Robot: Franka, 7 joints.
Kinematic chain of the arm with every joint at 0, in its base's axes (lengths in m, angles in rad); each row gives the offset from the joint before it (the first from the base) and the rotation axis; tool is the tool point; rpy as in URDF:
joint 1: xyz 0 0 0.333 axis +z
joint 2: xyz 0 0 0 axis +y
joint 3: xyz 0 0 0.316 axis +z
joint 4: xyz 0.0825 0 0 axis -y
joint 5: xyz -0.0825 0 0.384 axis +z
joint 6: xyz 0 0 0 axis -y
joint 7: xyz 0.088 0 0 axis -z
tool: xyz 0 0 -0.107 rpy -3.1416 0 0
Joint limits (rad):
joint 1: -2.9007..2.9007
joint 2: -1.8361..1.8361
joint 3: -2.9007..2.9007
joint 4: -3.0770..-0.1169
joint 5: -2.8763..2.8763
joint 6: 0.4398..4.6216
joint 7: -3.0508..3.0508
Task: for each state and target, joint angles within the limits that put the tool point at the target. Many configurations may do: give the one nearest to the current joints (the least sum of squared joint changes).
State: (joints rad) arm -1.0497 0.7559 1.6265 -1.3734 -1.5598 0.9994 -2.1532
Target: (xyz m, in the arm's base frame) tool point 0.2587 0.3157 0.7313
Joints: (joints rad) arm -0.7427 0.5079 2.3450 -1.6591 -1.3466 0.6721 -2.1532
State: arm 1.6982 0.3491 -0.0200 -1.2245 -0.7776 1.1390 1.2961
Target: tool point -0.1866 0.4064 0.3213
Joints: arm 1.9501 0.3357 0.2202 -1.9644 -0.5351 0.8604 1.2961
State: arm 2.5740 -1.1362 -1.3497 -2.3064 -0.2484 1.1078 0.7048
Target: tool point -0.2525 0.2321 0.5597
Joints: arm 2.9007 -0.6218 -0.4227 -2.2319 0.0307 1.3601 0.7048
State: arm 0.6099 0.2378 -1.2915 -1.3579 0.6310 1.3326 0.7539
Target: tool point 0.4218 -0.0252 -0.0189
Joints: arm 0.5853 1.1903 -0.6592 -1.8436 0.6771 1.3828 0.7539
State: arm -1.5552 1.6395 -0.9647 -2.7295 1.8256 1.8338 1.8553
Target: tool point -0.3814 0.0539 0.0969
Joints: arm -1.5340 1.6617 -1.1633 -2.5620 1.8623 1.8866 1.8553
